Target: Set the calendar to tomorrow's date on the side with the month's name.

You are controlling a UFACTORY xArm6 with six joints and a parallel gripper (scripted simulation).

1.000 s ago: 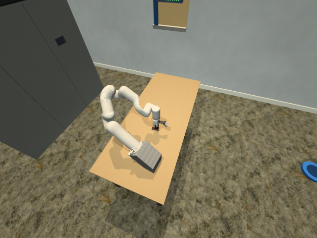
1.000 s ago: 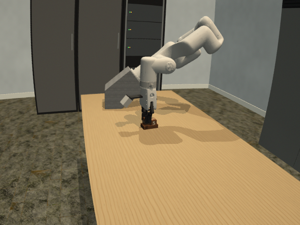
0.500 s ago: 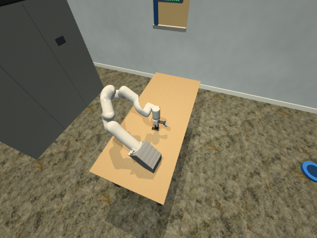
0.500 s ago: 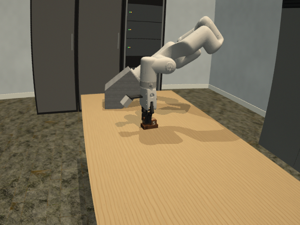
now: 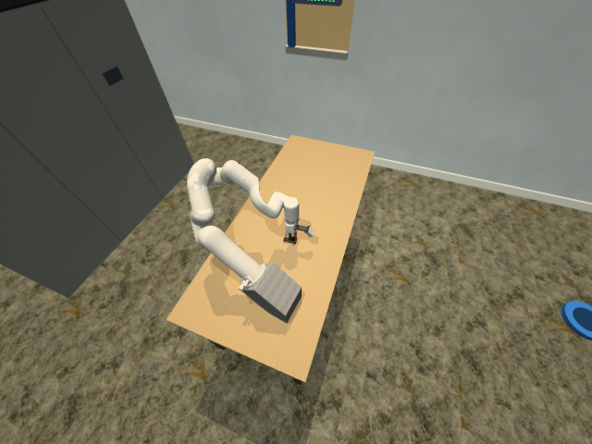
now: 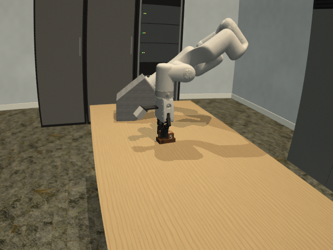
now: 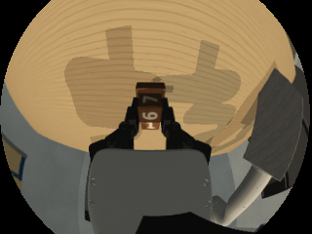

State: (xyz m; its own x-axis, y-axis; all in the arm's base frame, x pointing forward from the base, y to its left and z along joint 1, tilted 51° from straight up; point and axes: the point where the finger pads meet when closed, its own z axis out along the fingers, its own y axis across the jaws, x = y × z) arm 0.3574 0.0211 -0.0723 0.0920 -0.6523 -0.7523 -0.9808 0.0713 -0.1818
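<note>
My hand is 2 cm to the right of the brown calendar tray and 4 cm above it.
</note>
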